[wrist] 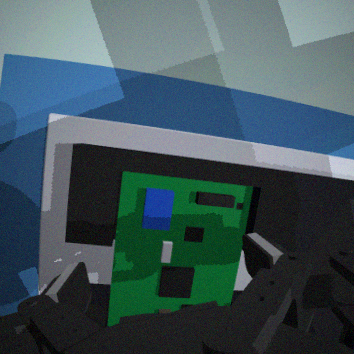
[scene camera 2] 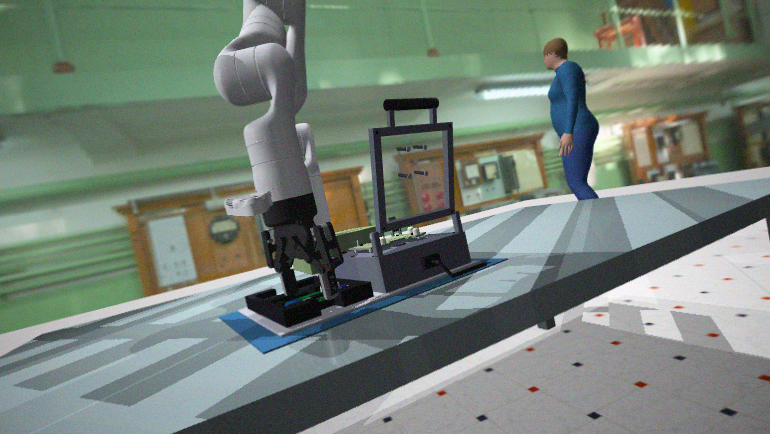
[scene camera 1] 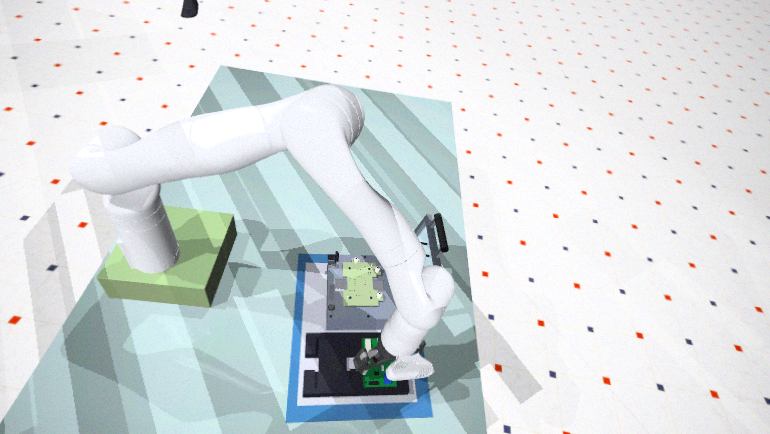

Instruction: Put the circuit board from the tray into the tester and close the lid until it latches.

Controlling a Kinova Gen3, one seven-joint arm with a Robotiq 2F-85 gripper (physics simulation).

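Frame: origin at the arm's base, x ahead, y left, z up, level; metres.
Seen in the pictures: gripper, fingertip midpoint: [wrist: 166, 265] [scene camera 2: 311, 296] [scene camera 1: 382, 364]; arm's base at its link origin: [scene camera 1: 157, 256].
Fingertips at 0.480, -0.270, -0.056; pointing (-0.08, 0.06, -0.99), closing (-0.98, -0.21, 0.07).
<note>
Pixels of each thing's top centre, then the offset from my fingertips to it, as dx, dy, dz. "spot": a spot on its surface instead. Level surfaces: height alone.
- green circuit board at its top centre: [wrist: 178, 281] [scene camera 2: 313, 292] [scene camera 1: 379, 360] -0.007, +0.008, +0.003
- pale green bed at its top centre: [scene camera 2: 389, 232] [scene camera 1: 363, 278] -0.027, +0.185, +0.057
- black handle at its top centre: [scene camera 2: 410, 98] [scene camera 1: 442, 229] +0.114, +0.169, +0.251
- blue mat at its surface level: dz -0.023
- black cable at a spot on its surface: [scene camera 2: 446, 267] spot: +0.106, +0.176, -0.005
The green circuit board [scene camera 1: 372, 380] [scene camera 2: 307, 297] [wrist: 135, 250] lies flat in the right-hand part of the black tray [scene camera 1: 334, 377] [scene camera 2: 291, 313] [wrist: 95, 190], as scene camera 1 sees it. My gripper [scene camera 2: 309, 290] [wrist: 166, 265] is wide open, pointing down low at the tray. Its fingers stand on either side of the board, with nothing gripped; whether they touch its edges cannot be told. The grey tester [scene camera 1: 350, 318] [scene camera 2: 399, 269] stands beside the tray, with a pale green bed [scene camera 1: 362, 274] on top. Its framed lid [scene camera 2: 375, 172] stands open and upright, with a black handle [scene camera 1: 441, 232] [scene camera 2: 410, 104].
The tray and tester stand on a white sheet over a blue mat [scene camera 1: 301, 415] [scene camera 2: 258, 339] [wrist: 175, 95]. A black cable [scene camera 2: 446, 267] leaves the tester's side. A green block [scene camera 1: 221, 258] carries the arm's base. A person [scene camera 2: 574, 107] stands beyond the table.
</note>
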